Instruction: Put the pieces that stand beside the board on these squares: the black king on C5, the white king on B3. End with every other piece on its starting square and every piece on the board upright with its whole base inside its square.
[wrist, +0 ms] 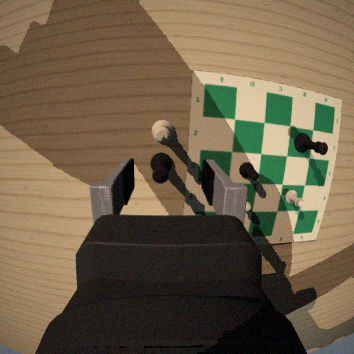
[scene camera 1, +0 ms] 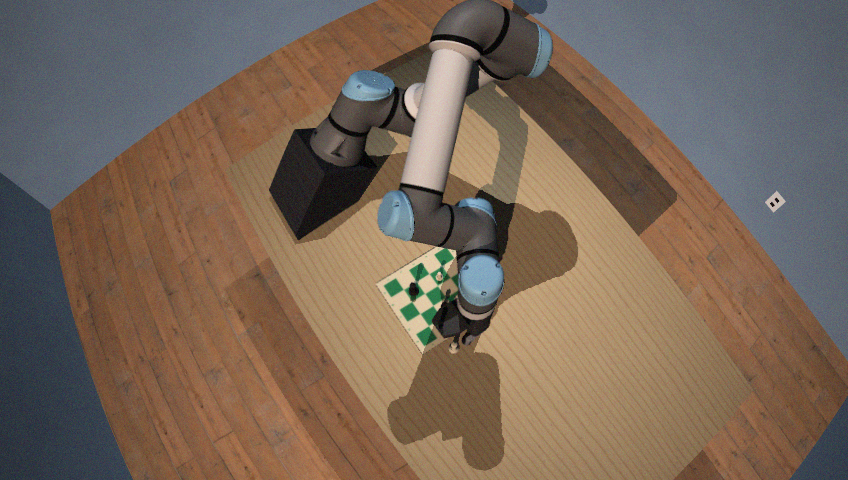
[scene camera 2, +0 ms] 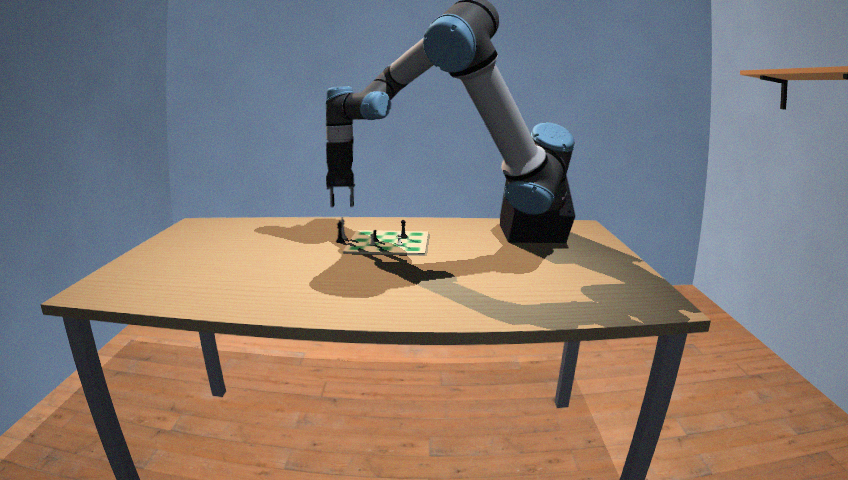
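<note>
The black king stands upright on the table beside the board's E edge. The white king stands upright close by it; in scene camera 2 the two overlap. The chessboard lies flat; C5 and B3 show no piece in the wrist view. My gripper is open and empty, pointing down above the kings, with a gap above their tops. In scene camera 1 the gripper hides the black king.
A tall black piece stands on B2, a black pawn on D3, a white pawn on B4. Another white pawn on D4 is partly hidden by the right finger.
</note>
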